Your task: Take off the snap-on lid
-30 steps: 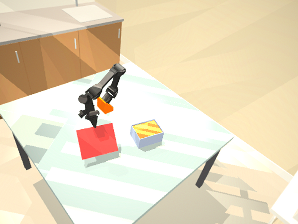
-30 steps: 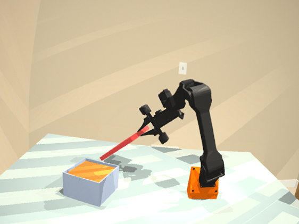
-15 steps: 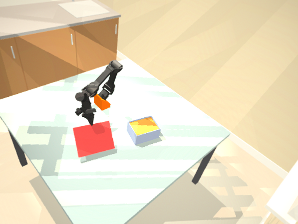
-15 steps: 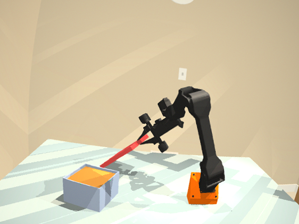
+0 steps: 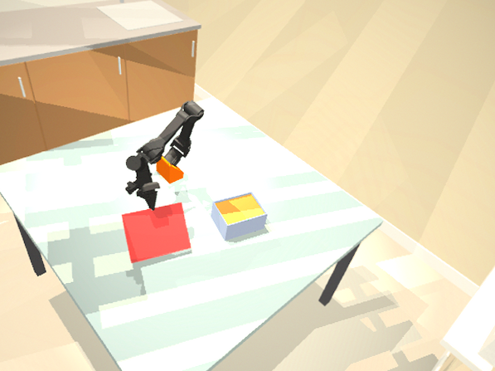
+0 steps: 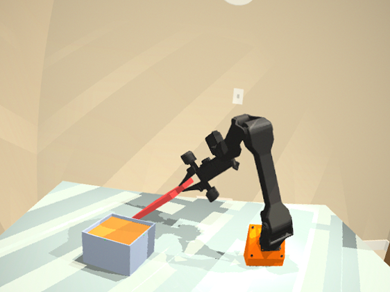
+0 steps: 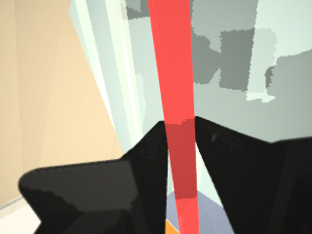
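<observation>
Now: gripper tip 6 cm short of the red lid, 2 cm to the left of it and 5 cm above it. From my gripper tip the other things lie so: storage box (17 cm ahead, 32 cm to the left, 9 cm below).
</observation>
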